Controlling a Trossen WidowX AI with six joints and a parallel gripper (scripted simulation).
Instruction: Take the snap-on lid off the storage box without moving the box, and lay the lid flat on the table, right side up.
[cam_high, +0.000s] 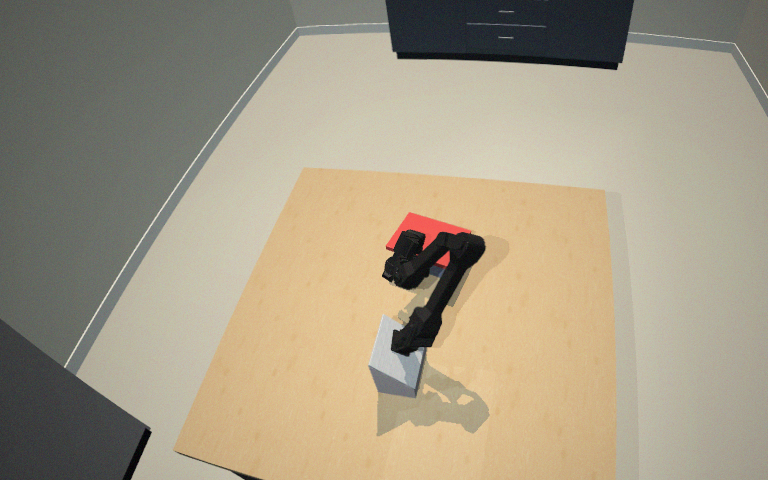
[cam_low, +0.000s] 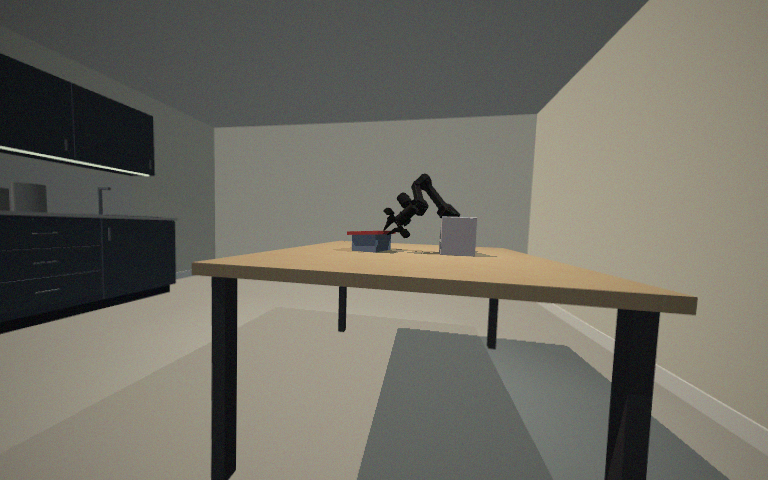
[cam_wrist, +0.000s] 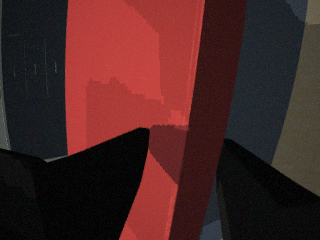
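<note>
Right now the red lid is 7 cm ahead of my gripper tip and 3 cm to the right of it. Also, from my gripper tip: storage box: 7 cm ahead, 2 cm to the right, 5 cm below.
</note>
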